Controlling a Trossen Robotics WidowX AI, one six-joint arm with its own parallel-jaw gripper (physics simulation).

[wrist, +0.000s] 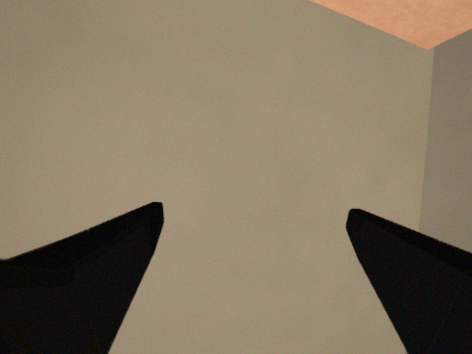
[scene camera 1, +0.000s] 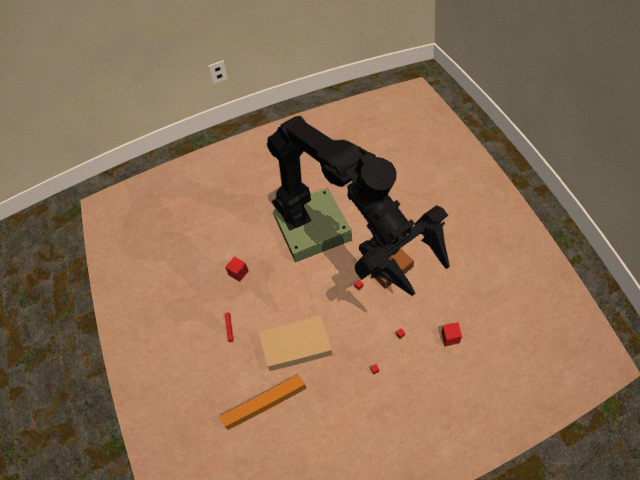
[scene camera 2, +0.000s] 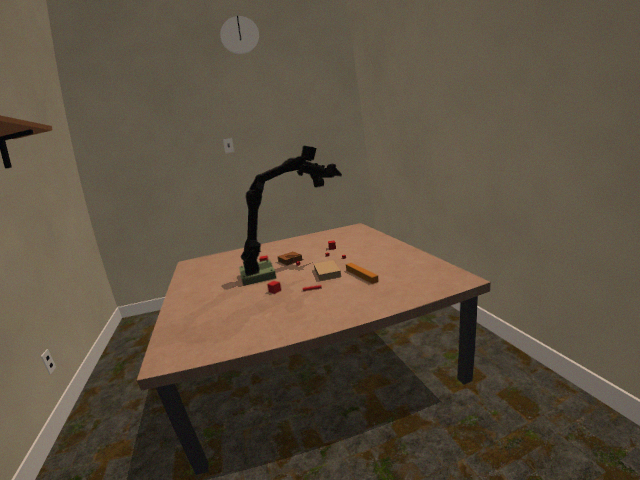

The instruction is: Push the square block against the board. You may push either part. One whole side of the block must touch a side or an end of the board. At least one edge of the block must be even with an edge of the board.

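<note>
The brown block, which looks about square, lies flat on the table, partly hidden by the gripper in scene camera 1. The tan rectangular slab, which looks like the board, lies flat and apart from it, farther from the arm's base. The frames do not label either part. My gripper is wide open and empty, high above the table. In the wrist view its fingers stand before the wall; neither part shows there.
An orange bar and a red stick lie near the slab. Red cubes and small red cubes are scattered around. The arm stands on a green base.
</note>
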